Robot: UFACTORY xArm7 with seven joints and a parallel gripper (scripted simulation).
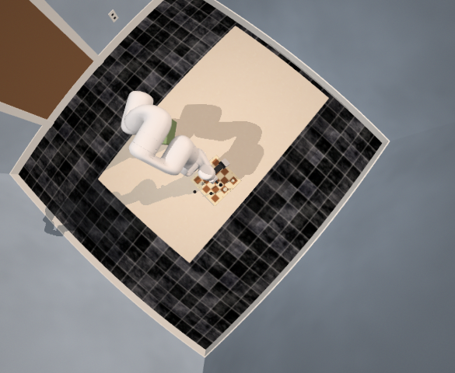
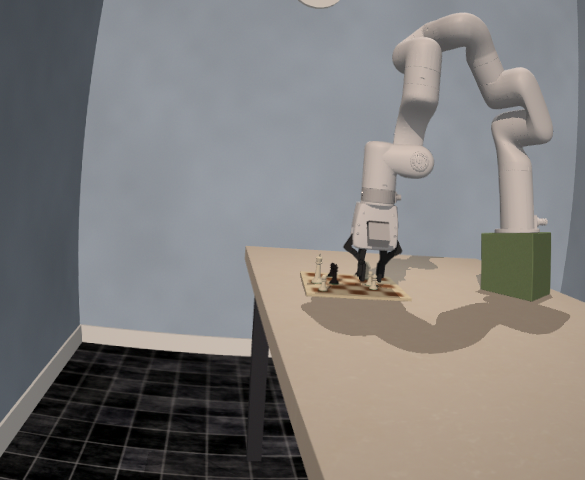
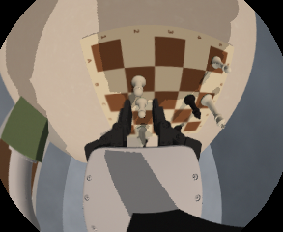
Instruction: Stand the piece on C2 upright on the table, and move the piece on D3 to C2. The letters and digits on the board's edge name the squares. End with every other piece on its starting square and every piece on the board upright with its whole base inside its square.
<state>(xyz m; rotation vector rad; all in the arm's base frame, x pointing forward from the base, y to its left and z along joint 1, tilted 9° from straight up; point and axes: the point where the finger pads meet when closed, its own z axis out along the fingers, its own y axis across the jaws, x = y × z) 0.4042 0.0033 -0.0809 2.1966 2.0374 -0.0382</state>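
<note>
Right now the chessboard is 40 mm ahead of my hand and 30 mm below it.
</note>
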